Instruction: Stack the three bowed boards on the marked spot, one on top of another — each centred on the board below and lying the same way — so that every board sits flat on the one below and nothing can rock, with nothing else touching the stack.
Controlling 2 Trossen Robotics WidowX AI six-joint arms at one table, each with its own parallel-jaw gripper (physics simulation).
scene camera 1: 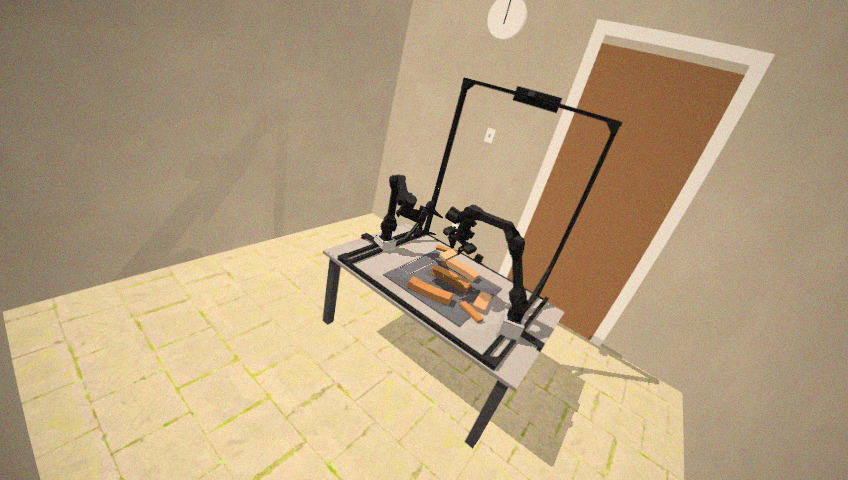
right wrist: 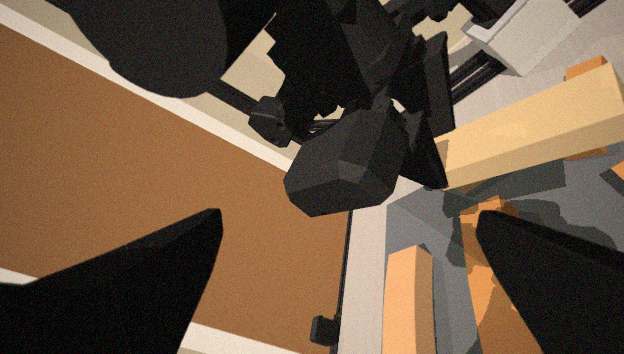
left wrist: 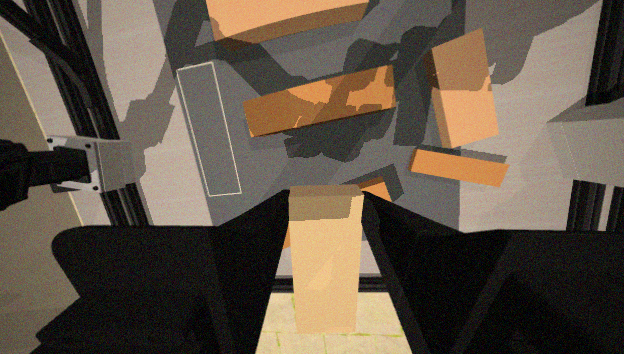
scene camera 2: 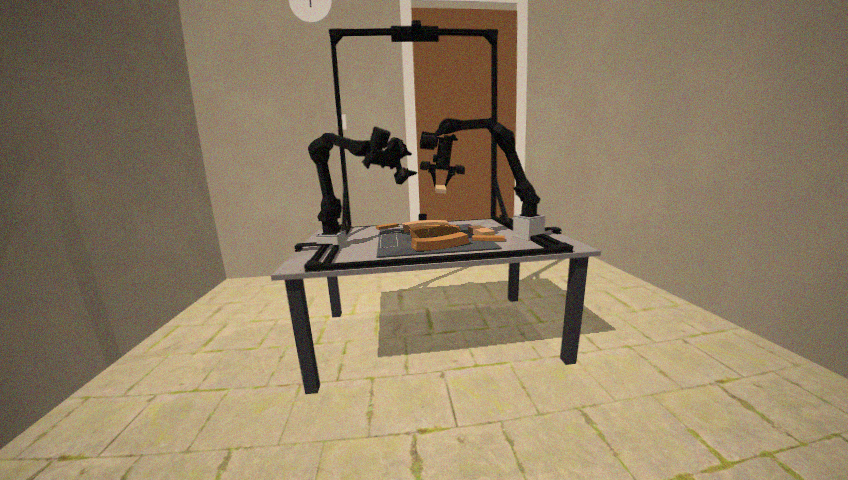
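My left gripper is shut on a long pale block, which it holds above the mat; no bow is plain in it. My right gripper is open and empty, raised to the left of the left gripper in scene camera 2. Three orange bowed boards lie apart on the mat: a front one, partly hidden behind the left fingers in the left wrist view, a shaded middle one, and a back one. The white outlined spot holds no board.
The grey mat lies under the boards. A wide light-orange block and a short orange strip lie at its right end. Another small strip lies behind it. A black frame stands over the table.
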